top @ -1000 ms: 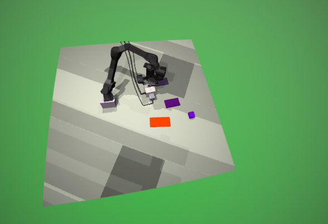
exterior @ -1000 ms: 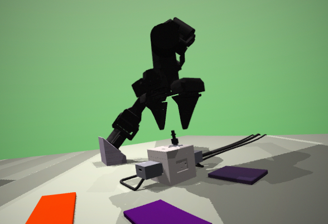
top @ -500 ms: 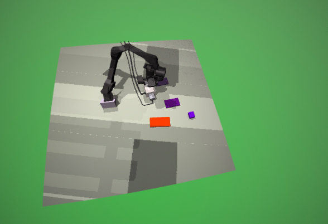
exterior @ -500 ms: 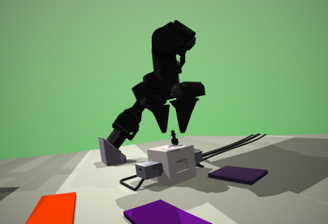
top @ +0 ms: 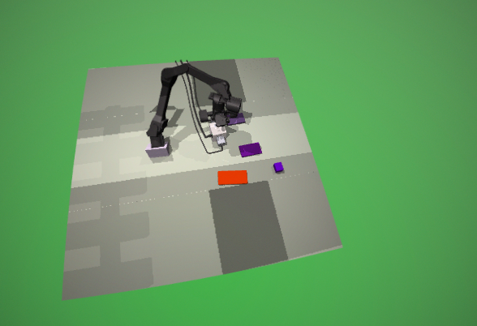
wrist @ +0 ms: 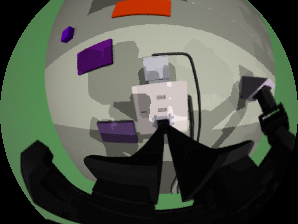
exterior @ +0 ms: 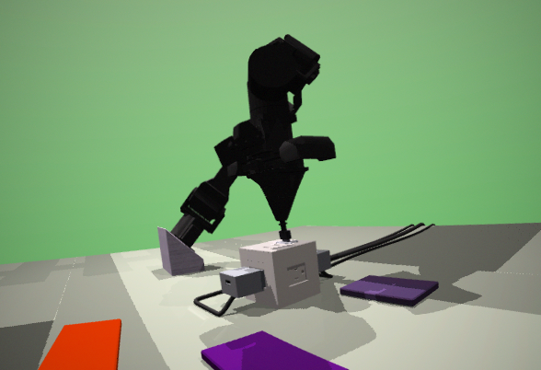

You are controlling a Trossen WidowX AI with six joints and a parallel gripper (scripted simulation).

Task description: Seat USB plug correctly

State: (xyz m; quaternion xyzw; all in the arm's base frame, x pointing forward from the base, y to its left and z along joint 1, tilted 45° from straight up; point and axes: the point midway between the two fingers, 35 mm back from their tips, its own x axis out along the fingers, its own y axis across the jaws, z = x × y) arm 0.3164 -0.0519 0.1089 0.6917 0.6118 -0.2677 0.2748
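Right now the USB socket is 4 cm below my gripper tip and 1 cm to the left of it. Also, from my gripper tip: orange slab: 28 cm to the right, 10 cm below, 1 cm ahead; USB plug: 2 cm below; purple block: 29 cm to the right, 27 cm ahead, 9 cm below.
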